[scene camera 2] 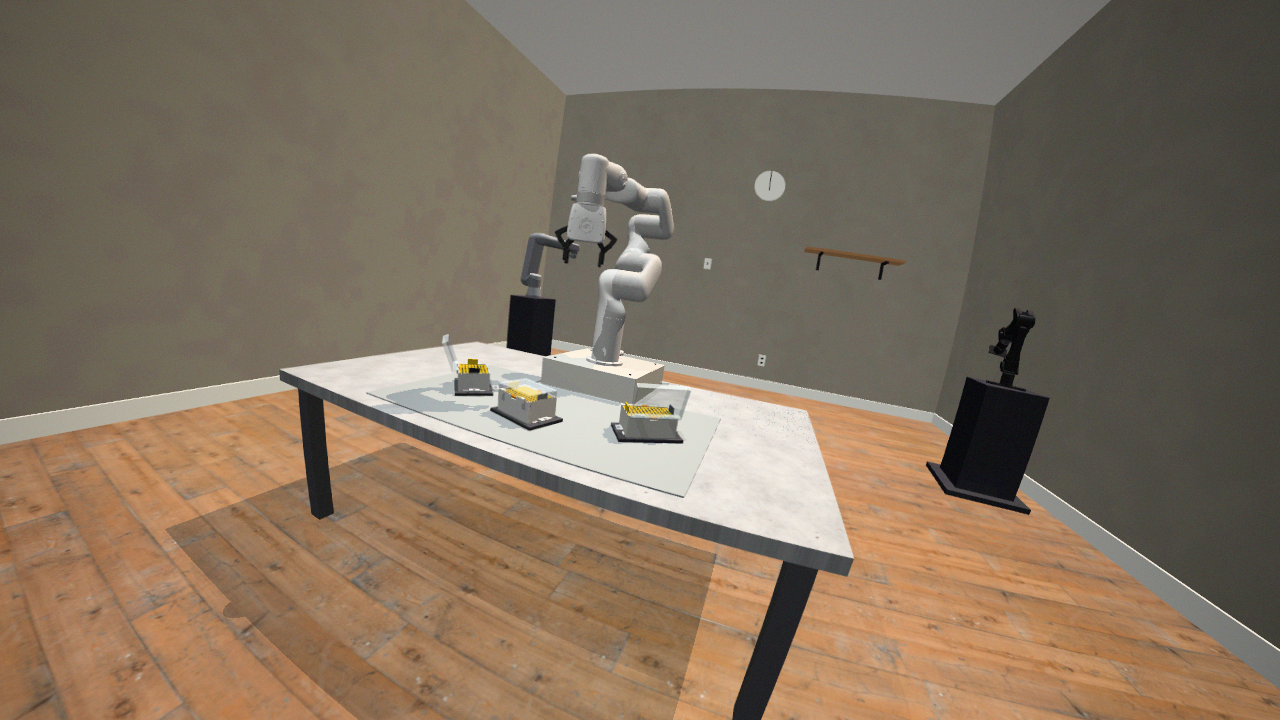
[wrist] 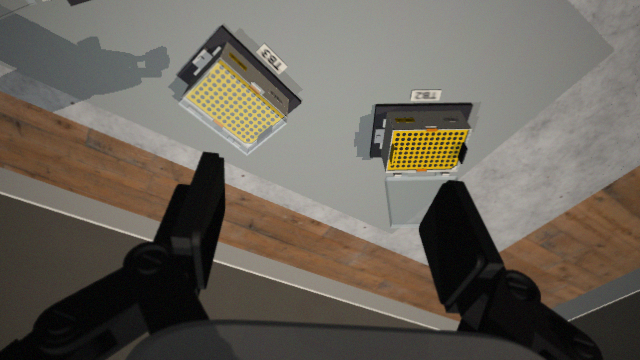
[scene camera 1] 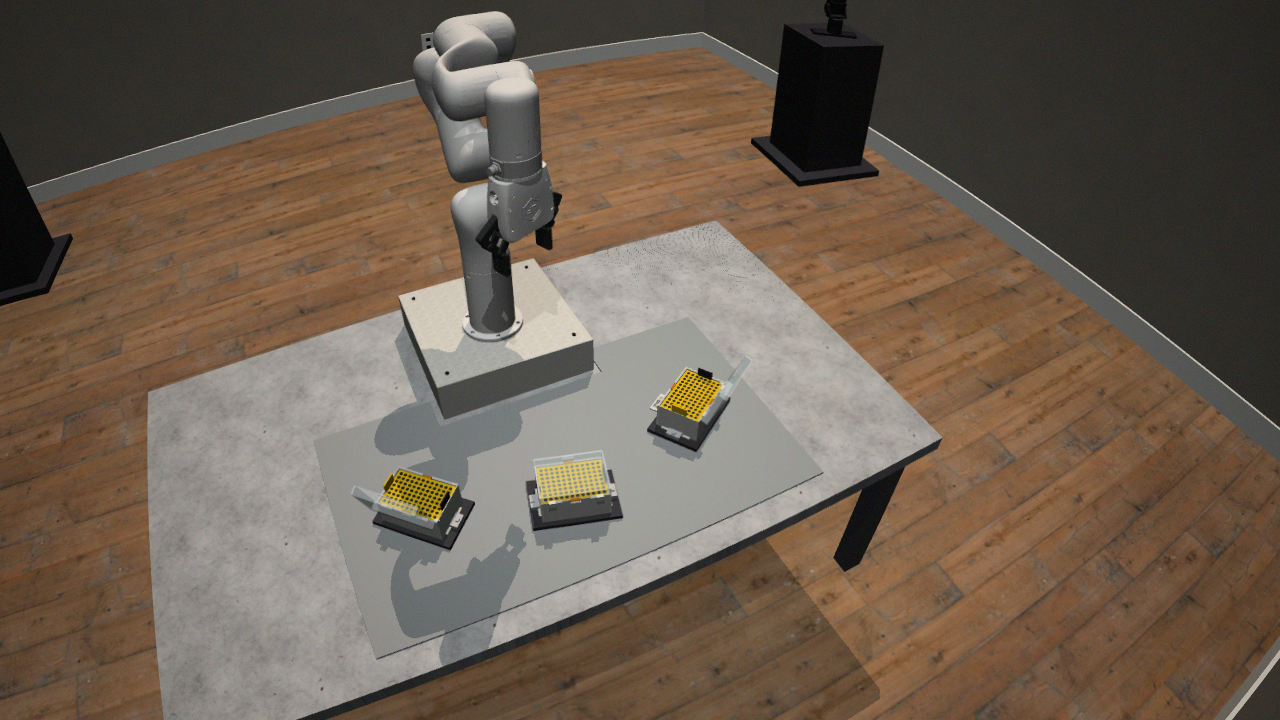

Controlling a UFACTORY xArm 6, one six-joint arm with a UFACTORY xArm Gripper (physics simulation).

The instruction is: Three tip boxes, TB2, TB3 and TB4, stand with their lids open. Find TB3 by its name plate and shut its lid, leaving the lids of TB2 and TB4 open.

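Places are measured from the arm's base along level axes (x left, y ahead, z down), in metres.
Pixels of known places: gripper, fingertip midpoint: (scene camera 2: 582, 265) (wrist: 331, 193) (scene camera 1: 523, 259); arm's base at its link origin: (scene camera 2: 604, 362) (scene camera 1: 492, 323).
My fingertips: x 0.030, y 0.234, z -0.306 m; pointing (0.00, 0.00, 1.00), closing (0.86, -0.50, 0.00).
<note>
For each thing: its top centre in the pictures, then the offset to it from my fingertips. Level surfaces: height alone.
- box TB3 at its top centre: (wrist: 239, 109) (scene camera 1: 570, 468) (scene camera 2: 531, 385) dx +0.010, dy +0.178, dz +0.309 m
- TB2 at its top centre: (wrist: 428, 157) (scene camera 1: 692, 388) (scene camera 2: 650, 405) dx +0.283, dy +0.069, dz +0.312 m
- left box at its top centre: (scene camera 1: 419, 486) (scene camera 2: 477, 366) dx -0.246, dy +0.126, dz +0.321 m
- grey mat at its surface level: dz +0.387 m
- table at its surface level: dz +0.389 m
The box TB3 (scene camera 1: 572, 481) (scene camera 2: 528, 409) (wrist: 235, 102) is the middle one; its name plate (wrist: 271, 59) reads in the wrist view. Its clear lid lies down over the yellow rack. TB2 (scene camera 1: 689, 398) (scene camera 2: 648, 424) (wrist: 427, 150) stands right of it, its clear lid (scene camera 1: 735, 379) (scene camera 2: 671, 399) (wrist: 410, 200) raised open. The left box (scene camera 1: 425, 492) (scene camera 2: 472, 378), TB4 by elimination, has its lid (scene camera 2: 449, 351) open; its plate is not readable. My gripper (scene camera 1: 523, 252) (scene camera 2: 583, 260) (wrist: 331, 193) is open and empty, high above the table, apart from all three boxes.
The boxes stand on a grey mat (scene camera 1: 716, 501) (scene camera 2: 666, 474) on the table (scene camera 1: 214, 573) (scene camera 2: 769, 501). The arm's pale base block (scene camera 1: 528, 371) (scene camera 2: 581, 374) stands behind them. A black pedestal (scene camera 1: 823, 107) (scene camera 2: 993, 438) stands on the floor beyond the table.
</note>
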